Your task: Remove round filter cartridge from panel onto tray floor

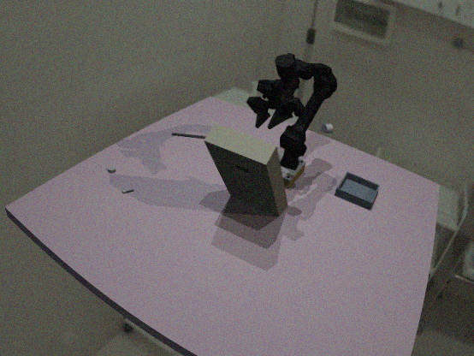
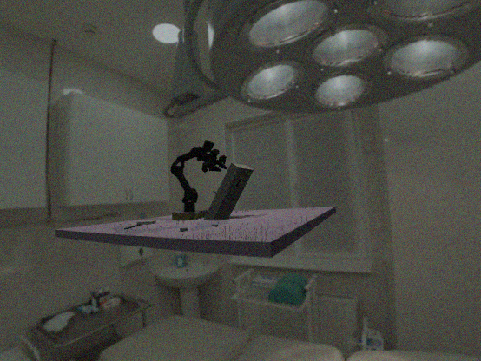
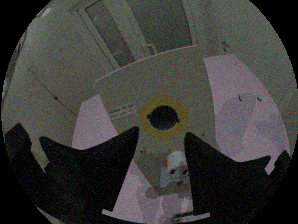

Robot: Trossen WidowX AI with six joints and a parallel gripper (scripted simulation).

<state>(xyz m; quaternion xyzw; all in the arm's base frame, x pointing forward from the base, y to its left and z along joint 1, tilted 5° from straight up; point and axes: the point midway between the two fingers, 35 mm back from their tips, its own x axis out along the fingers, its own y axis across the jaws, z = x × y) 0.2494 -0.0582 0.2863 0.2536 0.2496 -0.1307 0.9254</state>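
Right now my gripper tip is 13 cm above the round filter cartridge and 2 cm past it. Also, from my gripper tip: dark tray 34 cm to the left, 31 cm behind, 28 cm below; then service panel 14 cm below, 2 cm ahead.
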